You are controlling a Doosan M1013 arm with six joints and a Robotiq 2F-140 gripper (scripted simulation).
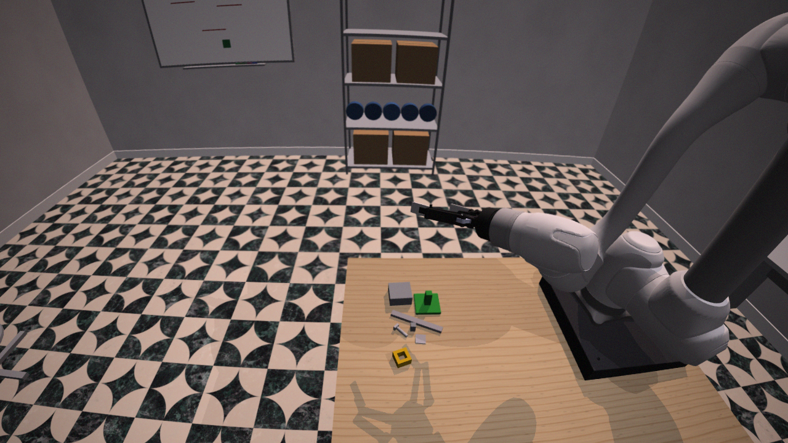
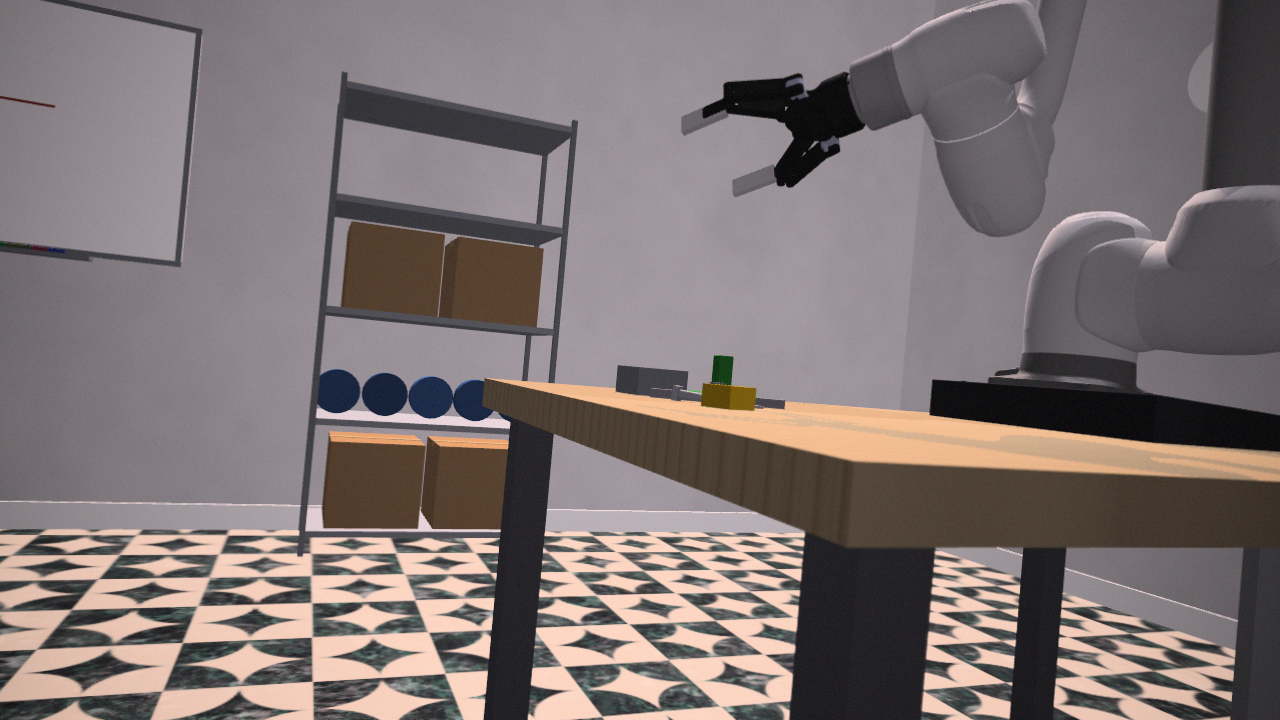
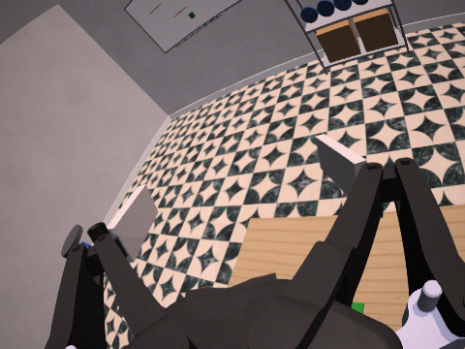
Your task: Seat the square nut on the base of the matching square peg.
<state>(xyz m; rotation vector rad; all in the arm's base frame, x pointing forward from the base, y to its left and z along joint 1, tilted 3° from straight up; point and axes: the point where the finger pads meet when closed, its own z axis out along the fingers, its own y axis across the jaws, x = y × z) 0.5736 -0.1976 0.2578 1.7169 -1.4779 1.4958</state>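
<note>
My hand is 33 cm above the long grey bar, 12 cm to the right of it and 5 cm short of it. From my hand the other things lie so: grey block (32 cm below, 8 cm ahead, 2 cm to the left); bolt (33 cm below, 14 cm to the left, 11 cm ahead); square plate (33 cm below, 18 cm to the left, 5 cm ahead).
</note>
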